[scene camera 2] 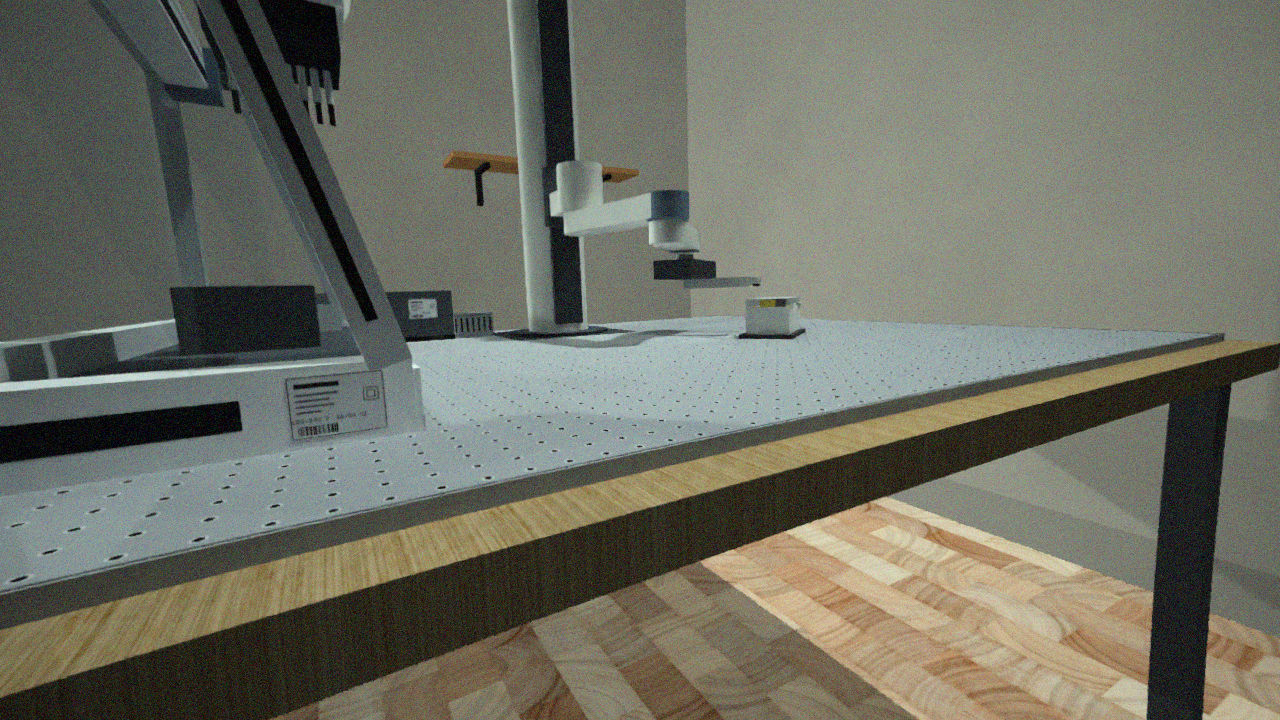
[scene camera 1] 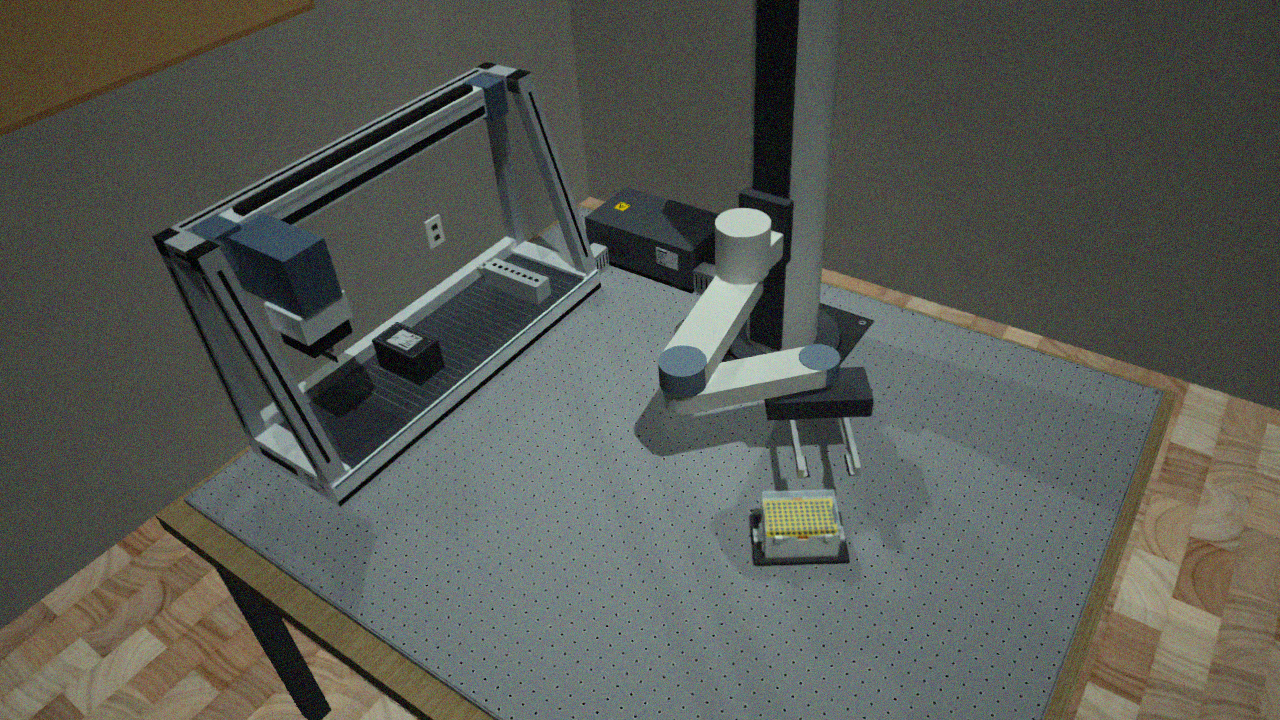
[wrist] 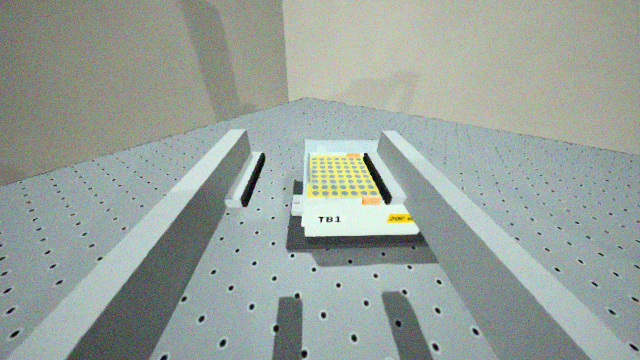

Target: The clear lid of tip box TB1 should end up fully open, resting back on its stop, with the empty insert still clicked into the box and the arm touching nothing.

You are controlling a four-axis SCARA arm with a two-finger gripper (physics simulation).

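Where they show: gripper, fingertip midpoint: [scene camera 2: 756, 281] [scene camera 1: 829, 473] [wrist: 315, 144]; arm's base, link origin: [scene camera 1: 780, 340].
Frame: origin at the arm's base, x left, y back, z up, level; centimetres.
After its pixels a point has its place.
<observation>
Tip box TB1 [scene camera 1: 801, 546] {z 4.9, x 30.9, y -51.3 cm} [scene camera 2: 771, 320] {z 4.8, x 24.1, y -51.7 cm} [wrist: 360, 226] {z 3.5, x 26.6, y -43.9 cm} stands upright on a dark base plate [scene camera 1: 799, 561] {z 2.0, x 31.1, y -52.1 cm} [wrist: 295, 238] {z 2.1, x 31.9, y -40.1 cm}. The yellow insert [scene camera 1: 799, 516] {z 7.0, x 28.4, y -47.4 cm} [wrist: 340, 176] {z 7.0, x 30.2, y -46.0 cm} sits level in the box. The clear lid [scene camera 1: 799, 495] {z 9.0, x 27.0, y -45.0 cm} [wrist: 340, 146] {z 9.0, x 31.7, y -48.5 cm} appears to lie down over the insert, its pale rim showing along the back; its edges are hard to make out. My gripper [scene camera 1: 827, 471] {z 12.5, x 30.2, y -40.9 cm} [scene camera 2: 758, 282] {z 12.5, x 30.2, y -40.9 cm} [wrist: 315, 144] {z 12.5, x 30.2, y -40.9 cm} is shut with nothing held; its long parallel fingers stay apart. It is higher than the box and back toward the column, apart from it. In the wrist view the right finger overlaps the box's right side.
The arm's column [scene camera 1: 805, 179] {z 42.9, x 5.7, y -4.9 cm} [scene camera 2: 529, 179] {z 38.1, x -6.6, y -3.6 cm} stands behind the gripper. A gantry frame [scene camera 1: 537, 161] {z 33.8, x -54.9, y -10.0 cm} [scene camera 2: 313, 179] {z 19.6, x -50.4, y -85.0 cm} with a pipetting head [scene camera 1: 290, 268] {z 48.5, x -46.5, y -77.1 cm} stands at the left, with a black block [scene camera 1: 407, 353] {z 13.1, x -53.9, y -55.7 cm} on its deck. A dark controller box [scene camera 1: 648, 232] {z 12.7, x -37.9, y 5.6 cm} [scene camera 2: 429, 313] {z 7.6, x -30.2, y 3.4 cm} stands at the back.
</observation>
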